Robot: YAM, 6 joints.
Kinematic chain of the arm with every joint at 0, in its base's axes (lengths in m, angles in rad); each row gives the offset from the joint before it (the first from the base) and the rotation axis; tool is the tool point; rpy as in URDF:
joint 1: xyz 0 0 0.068 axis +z
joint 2: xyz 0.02 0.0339 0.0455 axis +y
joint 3: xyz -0.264 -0.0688 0 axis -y
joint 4: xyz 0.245 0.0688 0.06 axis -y
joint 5: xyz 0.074 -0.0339 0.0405 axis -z
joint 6: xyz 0.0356 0 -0.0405 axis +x
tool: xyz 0 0 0 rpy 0 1.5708 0
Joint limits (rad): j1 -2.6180..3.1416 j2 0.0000..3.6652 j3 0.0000..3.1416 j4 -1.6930..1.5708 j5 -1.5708..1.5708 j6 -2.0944..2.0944
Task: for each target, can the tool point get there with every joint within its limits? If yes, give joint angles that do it. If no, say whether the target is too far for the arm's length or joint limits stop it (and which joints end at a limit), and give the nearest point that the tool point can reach.
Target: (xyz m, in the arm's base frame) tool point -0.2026 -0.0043 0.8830
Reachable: no: too far | nearest point -0.1645 -0.0008 0.7224 | short by 0.165 m
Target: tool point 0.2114 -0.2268 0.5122
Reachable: yes | joints -0.7436 1.7120 2.3230 -1.1592 0.7330 -0.6504
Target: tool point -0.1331 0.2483 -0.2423
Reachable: yes | joints 2.1202 3.1472 1.2356 0.5561 0.4692 1.3568
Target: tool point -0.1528 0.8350 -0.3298
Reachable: no: too far | nearest point -0.1029 0.5625 -0.1817 | short by 0.314 m
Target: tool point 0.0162 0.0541 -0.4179
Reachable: no: joint limits stop it (at a limit: joint 2) | nearest point 0.0263 0.0879 -0.3446 | short by 0.081 m
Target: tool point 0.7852 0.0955 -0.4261
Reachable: no: too far | nearest point 0.5340 0.0649 -0.2359 | short by 0.317 m
